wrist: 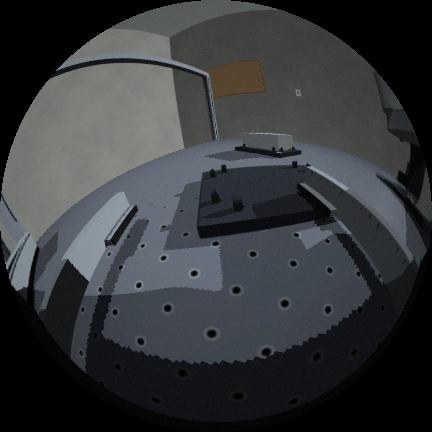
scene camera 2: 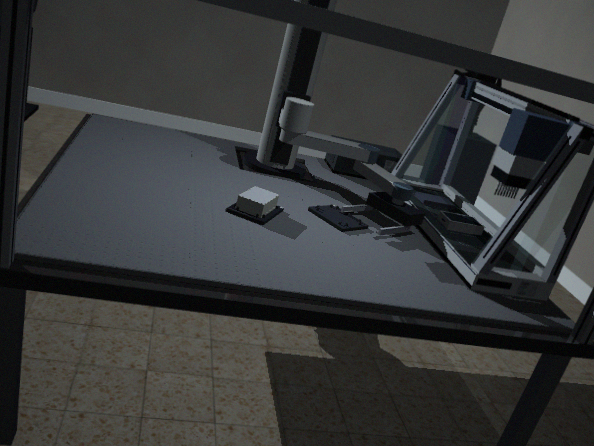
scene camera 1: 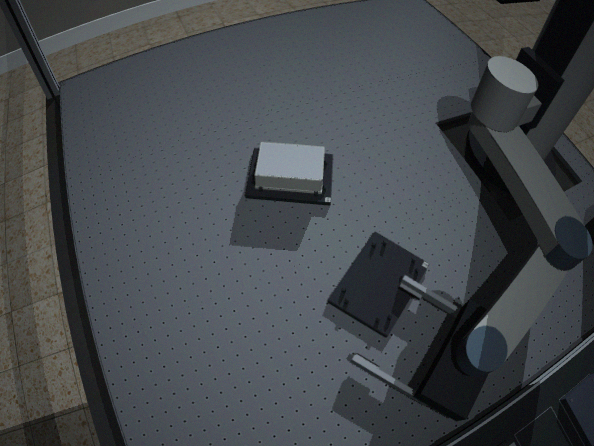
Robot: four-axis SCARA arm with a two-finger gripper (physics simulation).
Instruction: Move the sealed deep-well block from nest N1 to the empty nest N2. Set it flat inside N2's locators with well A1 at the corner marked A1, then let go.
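Frame: origin at the arm's base, x right, y back, z down, level; centimetres.
Seen in the pictures: gripper, fingertip midpoint: (wrist: 214, 183) (scene camera 2: 360, 220) (scene camera 1: 378, 317); arm's base, link origin: (scene camera 2: 273, 167).
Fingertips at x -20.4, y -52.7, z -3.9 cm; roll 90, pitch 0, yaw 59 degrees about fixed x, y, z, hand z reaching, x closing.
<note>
Offsets run from my fingertips to a thing's top centre. "*": to the spot under its first point. Level surfaces: height alone.
The pale sealed block {dy -1.1, dx +33.4, dz -2.8 cm} (scene camera 1: 290, 162) (scene camera 2: 257, 200) (wrist: 267, 141) sits, looking flat, in a dark nest {dy -1.0, dx +33.4, dz +0.4 cm} (scene camera 1: 290, 197) (scene camera 2: 245, 215) (wrist: 257, 151) with a white corner mark {dy +3.0, dx +24.9, dz +1.4 cm} (scene camera 1: 328, 199). A second dark nest {dy +4.1, dx +6.0, dz +0.4 cm} (scene camera 1: 372, 285) (scene camera 2: 332, 217) (wrist: 265, 190) is empty, turned at an angle, with small upright locators and a white corner mark {dy +13.3, dx +5.2, dz +1.4 cm} (scene camera 1: 425, 264). I cannot read the nest labels or well A1. My gripper (scene camera 1: 380, 319) (scene camera 2: 362, 220) (wrist: 214, 183) is open and empty, low beside the empty nest and well away from the block. One finger reaches over that nest's edge.
The perforated table {dz +2.6 cm} (scene camera 1: 175, 250) (scene camera 2: 125, 210) bears both nests. The arm's column (scene camera 2: 276, 100) stands behind them. A framed instrument with a blue and white head {* dy -25.1, dx -29.1, dz -42.0 cm} (scene camera 2: 532, 132) stands to the right in scene camera 2, close to the gripper body. Shadows cross the table.
</note>
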